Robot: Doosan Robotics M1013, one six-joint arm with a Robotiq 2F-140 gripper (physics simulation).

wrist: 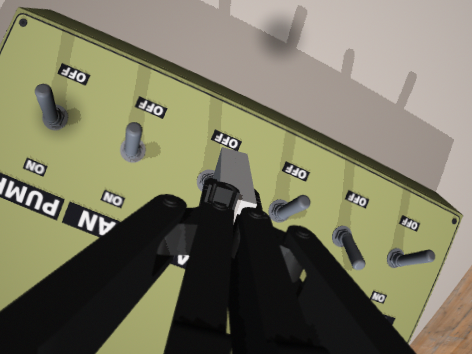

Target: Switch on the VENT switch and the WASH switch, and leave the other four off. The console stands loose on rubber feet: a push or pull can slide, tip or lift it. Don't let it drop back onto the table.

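Frame: origin at the arm's base, x back, y right, z up, level; millimetres.
Where they show: gripper, fingertip midpoint: (228,171).
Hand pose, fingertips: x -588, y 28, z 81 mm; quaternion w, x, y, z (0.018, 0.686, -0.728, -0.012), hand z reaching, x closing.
Note:
Each offset is from my fingertips to the top centre of the thing. Level surfaces: height alone.
The green console (165,80) fills much of the wrist view, its lettering upside down. My gripper (228,171) is shut and empty, its tips over the third switch from the left, whose collar (204,180) shows beside them; its lever is hidden and contact cannot be told. The PUMP lever @(dy +143, dx -4, dz -48 mm) (46,100), the FAN lever @(dy +73, dx -19, dz -48 mm) (133,137), the fourth lever @(dy -68, dx -50, dz -48 mm) (292,207) and the sixth lever @(dy -208, dx -81, dz -48 mm) (415,258) appear tilted to OFF. The fifth lever @(dy -135, dx -78, dz -38 mm) (351,250) leans away from its OFF plate, towards the ON side. The VENT and WASH names cannot be read; the fingers cover several name labels.
The console's far edge (240,102) runs diagonally across the view. Beyond it lies a pale surface @(dz -176 mm) (400,35) with the shadows of the console and levers. A wooden surface (450,310) shows at the lower right. The console's feet do not show.

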